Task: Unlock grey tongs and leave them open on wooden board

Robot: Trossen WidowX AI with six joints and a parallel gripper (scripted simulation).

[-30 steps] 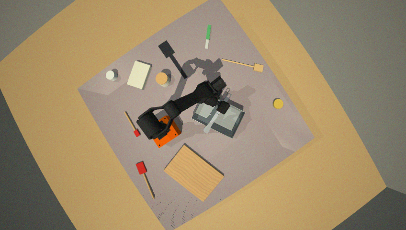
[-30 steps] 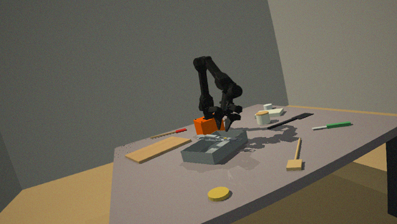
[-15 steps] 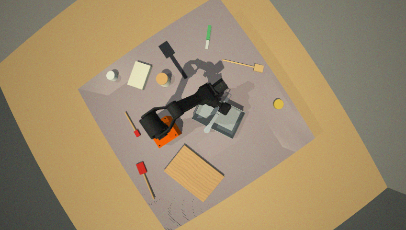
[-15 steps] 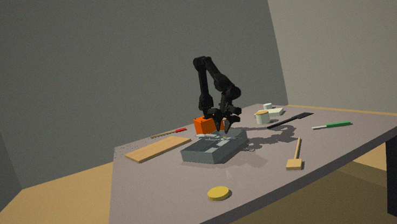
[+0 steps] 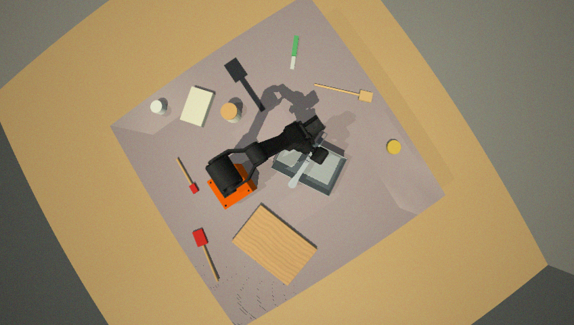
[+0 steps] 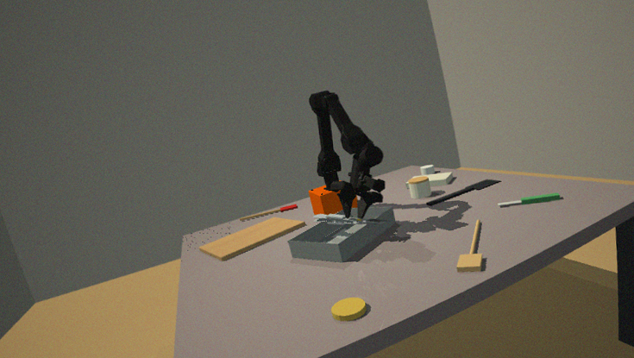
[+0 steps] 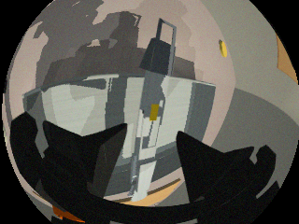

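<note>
My gripper tip is now 4 cm past the grey roasting tin, 2 cm to the left of it and 4 cm above it. The rest, counted from my gripper tip: cork-lidded jar 19 cm behind, 40 cm to the left, 3 cm below; wooden board 42 cm behind, 25 cm to the right, 6 cm below; yellow disc 36 cm ahead, 22 cm to the right, 6 cm below.
</note>
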